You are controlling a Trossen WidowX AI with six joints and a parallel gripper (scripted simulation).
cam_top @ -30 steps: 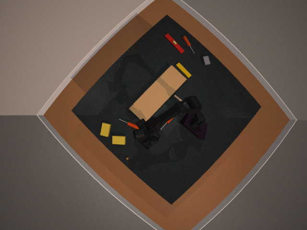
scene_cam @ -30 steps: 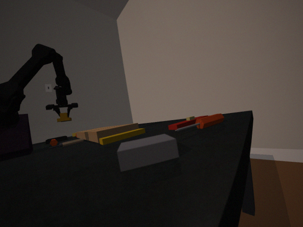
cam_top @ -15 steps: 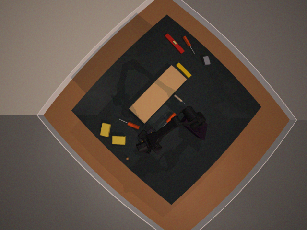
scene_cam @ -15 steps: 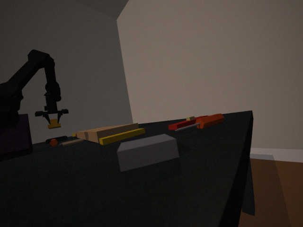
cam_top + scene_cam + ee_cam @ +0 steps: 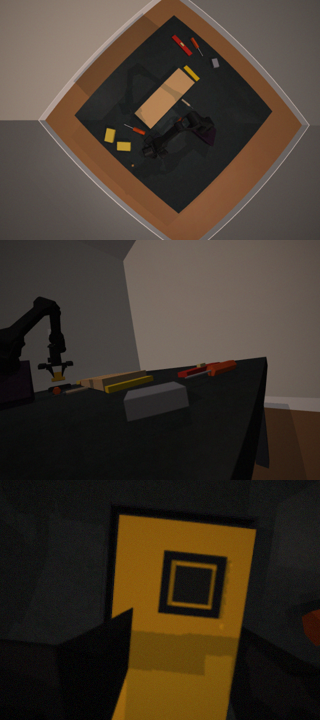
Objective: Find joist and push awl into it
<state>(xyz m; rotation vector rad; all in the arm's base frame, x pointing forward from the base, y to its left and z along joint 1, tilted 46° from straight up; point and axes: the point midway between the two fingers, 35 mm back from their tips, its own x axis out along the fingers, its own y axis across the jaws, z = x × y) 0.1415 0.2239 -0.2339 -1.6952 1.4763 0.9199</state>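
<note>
Right now the dark tray is 70 mm below my gripper tip and 10 mm to the right of it. The rest, counted from my gripper tip: awl (430 mm to the right, 70 mm below, 40 mm ahead); then yellow stud finder (20 mm above, 10 mm to the left); then stud finder light (30 mm above, 20 mm to the left).
</note>
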